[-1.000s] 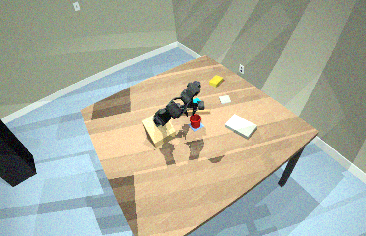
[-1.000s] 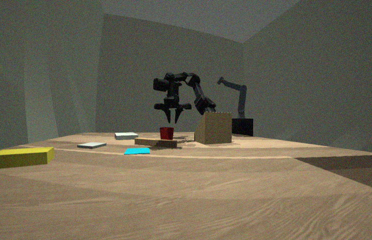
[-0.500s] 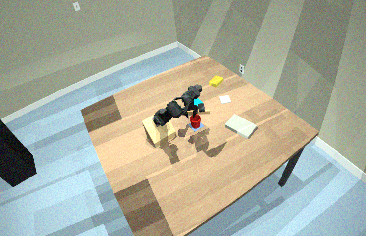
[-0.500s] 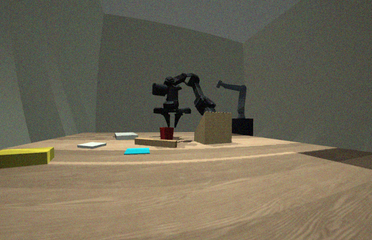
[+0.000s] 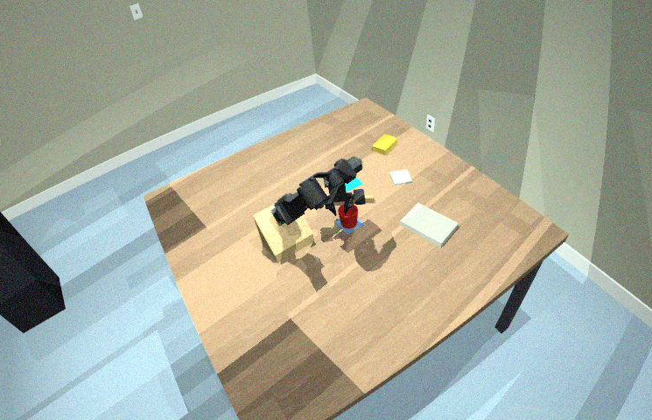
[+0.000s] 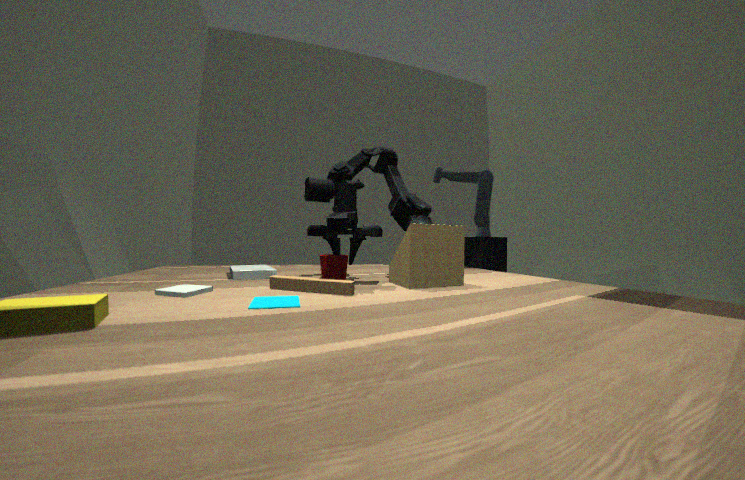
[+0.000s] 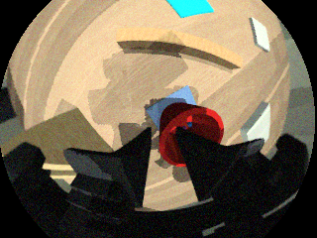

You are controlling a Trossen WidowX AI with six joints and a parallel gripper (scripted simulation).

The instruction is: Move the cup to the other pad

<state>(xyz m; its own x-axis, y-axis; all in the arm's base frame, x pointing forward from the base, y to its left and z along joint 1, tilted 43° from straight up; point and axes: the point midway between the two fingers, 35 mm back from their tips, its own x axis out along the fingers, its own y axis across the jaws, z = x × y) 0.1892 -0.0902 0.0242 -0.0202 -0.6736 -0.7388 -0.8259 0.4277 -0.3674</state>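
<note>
Now: the red cup 2 cm ahead of my gripper tip, 2 cm to the right of it and 1 cm below it. Round my gripper tip: wooden bar: 10 cm ahead, 7 cm to the left, 5 cm below; then cyan pad: 17 cm ahead, 16 cm to the left, 6 cm below; then light blue pad: 2 cm ahead, 2 cm to the right, 6 cm below.
</note>
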